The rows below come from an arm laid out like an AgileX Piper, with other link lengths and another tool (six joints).
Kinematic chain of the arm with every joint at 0, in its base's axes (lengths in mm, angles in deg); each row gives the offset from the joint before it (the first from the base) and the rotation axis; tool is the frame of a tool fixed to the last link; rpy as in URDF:
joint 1: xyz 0 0 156.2 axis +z
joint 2: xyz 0 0 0 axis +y
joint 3: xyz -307.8 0 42.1 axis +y
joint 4: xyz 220.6 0 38.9 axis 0.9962 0 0.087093
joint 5: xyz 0 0 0 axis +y
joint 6: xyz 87.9 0 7.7 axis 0.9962 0 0.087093
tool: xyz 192.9 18 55 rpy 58.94 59.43 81.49
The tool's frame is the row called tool.
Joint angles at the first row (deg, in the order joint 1, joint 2, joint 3, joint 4, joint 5, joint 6):
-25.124 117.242 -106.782 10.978 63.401 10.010
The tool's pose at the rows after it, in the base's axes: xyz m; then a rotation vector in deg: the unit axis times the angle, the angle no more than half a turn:
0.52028 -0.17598 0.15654 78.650 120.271 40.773
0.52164 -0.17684 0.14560 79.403 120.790 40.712
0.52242 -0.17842 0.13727 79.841 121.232 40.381
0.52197 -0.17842 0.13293 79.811 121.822 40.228
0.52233 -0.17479 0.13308 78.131 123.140 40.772
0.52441 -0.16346 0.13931 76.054 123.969 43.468
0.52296 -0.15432 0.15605 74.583 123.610 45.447
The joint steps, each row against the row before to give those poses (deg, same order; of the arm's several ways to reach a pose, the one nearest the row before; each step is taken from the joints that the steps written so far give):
0.593 0.868 0.147 0.079 -0.765 0.000
0.000 1.242 -0.002 0.000 -0.385 0.000
0.000 0.933 0.006 -0.228 -0.375 -0.001
0.000 0.397 0.094 -0.097 -0.053 -0.320
0.000 0.000 0.001 0.521 0.210 -1.798
0.000 -0.568 0.120 2.305 0.525 -2.500
0.000 -1.883 0.127 1.586 1.093 -1.007

